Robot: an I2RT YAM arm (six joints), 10 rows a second.
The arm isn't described. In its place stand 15 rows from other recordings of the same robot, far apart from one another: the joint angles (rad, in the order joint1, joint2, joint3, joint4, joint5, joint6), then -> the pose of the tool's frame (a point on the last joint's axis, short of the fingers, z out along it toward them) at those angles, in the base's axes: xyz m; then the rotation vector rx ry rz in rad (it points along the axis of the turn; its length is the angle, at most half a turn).
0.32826, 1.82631, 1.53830, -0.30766, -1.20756, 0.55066 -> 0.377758 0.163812 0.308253 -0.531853 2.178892 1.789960
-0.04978, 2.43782, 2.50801, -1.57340, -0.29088, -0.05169 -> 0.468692 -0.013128 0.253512 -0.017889 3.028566 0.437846
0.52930, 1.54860, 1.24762, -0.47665, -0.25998, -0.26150 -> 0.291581 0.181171 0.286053 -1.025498 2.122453 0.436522
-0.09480, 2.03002, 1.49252, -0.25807, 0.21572, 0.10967 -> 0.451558 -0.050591 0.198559 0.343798 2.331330 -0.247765
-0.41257, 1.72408, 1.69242, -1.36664, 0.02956, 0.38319 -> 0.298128 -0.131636 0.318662 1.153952 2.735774 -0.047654
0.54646, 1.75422, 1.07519, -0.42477, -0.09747, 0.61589 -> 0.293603 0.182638 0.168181 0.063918 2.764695 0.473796
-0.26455, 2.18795, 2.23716, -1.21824, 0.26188, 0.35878 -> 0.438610 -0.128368 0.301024 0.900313 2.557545 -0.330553
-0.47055, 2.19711, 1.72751, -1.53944, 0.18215, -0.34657 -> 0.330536 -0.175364 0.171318 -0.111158 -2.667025 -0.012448
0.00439, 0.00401, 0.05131, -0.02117, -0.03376, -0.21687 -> 0.107425 0.001673 0.188940 -0.197333 1.533755 -0.142342
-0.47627, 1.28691, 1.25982, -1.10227, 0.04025, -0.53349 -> 0.212105 -0.111032 0.321209 -0.066338 2.752772 -0.347350
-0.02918, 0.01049, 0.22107, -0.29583, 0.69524, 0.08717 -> 0.083326 -0.025246 0.217528 0.615764 1.544601 -0.529447
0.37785, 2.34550, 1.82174, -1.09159, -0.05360, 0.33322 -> 0.410076 0.164820 0.122146 0.066901 -3.079992 -0.053525
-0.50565, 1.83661, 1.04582, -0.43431, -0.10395, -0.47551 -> 0.300452 -0.162126 0.133319 0.016686 2.786647 -0.101347
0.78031, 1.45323, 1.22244, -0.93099, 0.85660, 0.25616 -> 0.217895 0.177839 0.288755 -0.384539 2.272016 -0.674173
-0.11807, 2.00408, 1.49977, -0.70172, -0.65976, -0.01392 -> 0.410476 -0.026718 0.191842 -0.028757 2.616722 0.860502
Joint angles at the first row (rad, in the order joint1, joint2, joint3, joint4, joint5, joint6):
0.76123, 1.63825, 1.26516, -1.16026, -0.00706, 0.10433
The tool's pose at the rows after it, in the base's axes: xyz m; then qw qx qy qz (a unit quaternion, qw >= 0):
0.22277, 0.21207, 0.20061, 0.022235, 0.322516, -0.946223, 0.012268
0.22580, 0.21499, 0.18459, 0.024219, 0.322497, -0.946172, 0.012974
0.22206, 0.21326, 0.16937, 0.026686, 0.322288, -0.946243, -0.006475
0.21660, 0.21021, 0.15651, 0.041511, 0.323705, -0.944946, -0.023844
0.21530, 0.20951, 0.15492, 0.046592, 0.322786, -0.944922, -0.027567
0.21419, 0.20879, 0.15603, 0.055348, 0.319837, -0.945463, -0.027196
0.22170, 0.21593, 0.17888, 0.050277, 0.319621, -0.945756, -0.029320
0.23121, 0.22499, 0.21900, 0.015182, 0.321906, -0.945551, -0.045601
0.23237, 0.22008, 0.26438, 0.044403, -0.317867, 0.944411, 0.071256
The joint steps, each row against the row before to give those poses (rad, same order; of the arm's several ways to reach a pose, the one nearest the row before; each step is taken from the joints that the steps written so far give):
-0.00002, 0.11863, -0.00037, 0.03089, 0.01069, -0.00002
0.00004, 0.03396, -0.02480, 0.05456, -0.00039, 0.00004
-0.00001, 0.00078, -0.06293, 0.07553, -0.03738, -0.00040
-0.00001, 0.00301, -0.05231, 0.04273, -0.04387, -0.00496
0.00000, 0.00003, -0.00721, 0.00115, -0.01106, 0.00114
0.00000, 0.00000, 0.00421, -0.02024, -0.00687, 0.00496
0.00001, -0.00038, 0.09764, -0.08695, 0.00038, 0.00115
-0.00001, -0.02139, 0.13922, -0.08317, 0.00000, -0.00076
-0.01335, -0.07857, 0.08468, -0.03394, 0.00229, -0.00039

